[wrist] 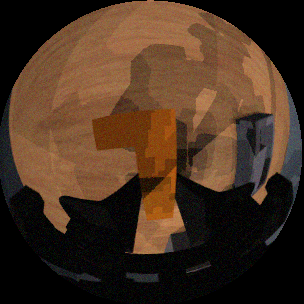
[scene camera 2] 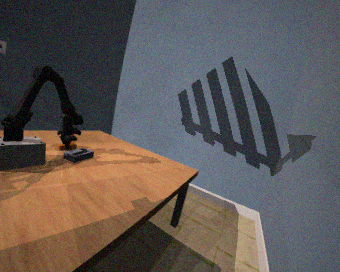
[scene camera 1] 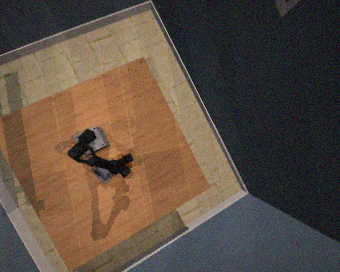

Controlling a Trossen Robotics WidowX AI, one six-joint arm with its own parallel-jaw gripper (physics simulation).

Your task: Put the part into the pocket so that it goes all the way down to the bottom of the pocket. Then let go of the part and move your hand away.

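Frame: origin at the arm's base, x ahead, y left, z up, level; metres.
Where they show: gripper, fingertip midpoint: [wrist: 155,175] [scene camera 2: 66,147] [scene camera 1: 123,160]; arm's base, link origin: [wrist: 192,271] [scene camera 2: 12,139] [scene camera 1: 90,136].
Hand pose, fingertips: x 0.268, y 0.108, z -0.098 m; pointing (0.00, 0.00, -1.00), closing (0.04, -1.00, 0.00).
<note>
Things, the pixels of their centre, and the offset from my fingertips. Level surfaces: height alone.
- orange L-shaped piece, body centre: [wrist: 140,174] [scene camera 2: 66,145] dz +0.009, dx +0.007, dy +0.016 m
- grey block with the pocket, body centre: [wrist: 256,157] [scene camera 2: 79,154] [scene camera 1: 103,172] dz +0.012, dx +0.021, dy -0.172 m
- wooden table, surface height: dz -0.006 m
The part, an orange L-shaped piece [scene camera 2: 62,147] [wrist: 157,135], lies at the table surface under the arm. In the wrist view its short leg points left and its long leg runs down between the fingertips. My gripper [scene camera 1: 128,165] [scene camera 2: 68,144] [wrist: 155,175] is shut on the long leg, with one dark finger against each side. The grey block with the pocket [scene camera 1: 103,173] [scene camera 2: 79,155] [wrist: 247,165] stands on the table beside the part, at the right in the wrist view. The part is outside the pocket. The pocket's bottom is hidden in the wrist view.
The arm's grey base [scene camera 1: 102,140] [scene camera 2: 22,154] stands on the wooden table [scene camera 1: 160,165] [scene camera 2: 150,172] [wrist: 75,65], near the pocket block. The table's edge and a dark leg [scene camera 2: 179,207] show in scene camera 2. Arm shadows fall across the table.
</note>
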